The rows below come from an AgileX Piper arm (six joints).
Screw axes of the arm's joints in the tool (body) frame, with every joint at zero. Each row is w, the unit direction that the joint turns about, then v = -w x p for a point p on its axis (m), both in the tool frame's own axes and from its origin. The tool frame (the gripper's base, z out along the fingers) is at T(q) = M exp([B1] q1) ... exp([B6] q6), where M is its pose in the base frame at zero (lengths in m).
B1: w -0.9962 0 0.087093 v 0 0.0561 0
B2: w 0 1 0 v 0.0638 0 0.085
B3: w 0 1 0 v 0.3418 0 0.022
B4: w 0 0 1 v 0 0 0
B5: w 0 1 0 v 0.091 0 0
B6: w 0 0 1 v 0 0 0
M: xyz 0.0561 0 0.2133 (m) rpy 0 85.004 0 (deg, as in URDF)
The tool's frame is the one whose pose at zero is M.
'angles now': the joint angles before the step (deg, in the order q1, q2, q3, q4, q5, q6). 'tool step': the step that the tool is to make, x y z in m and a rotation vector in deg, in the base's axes. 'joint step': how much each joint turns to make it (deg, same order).
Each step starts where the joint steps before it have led.
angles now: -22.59 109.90 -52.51 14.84 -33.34 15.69
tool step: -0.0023 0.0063 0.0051 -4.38 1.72 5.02
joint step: -0.01 -1.45 1.16 -5.85 0.05 -1.21
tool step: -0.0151 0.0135 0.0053 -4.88 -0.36 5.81
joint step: 0.00 -3.29 5.06 -7.78 -3.95 0.63
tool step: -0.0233 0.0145 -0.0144 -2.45 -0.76 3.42
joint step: 0.01 -0.84 7.71 -4.01 -8.52 0.10
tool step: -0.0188 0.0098 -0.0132 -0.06 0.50 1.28
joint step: -0.01 -0.06 5.55 -1.31 -5.07 0.06
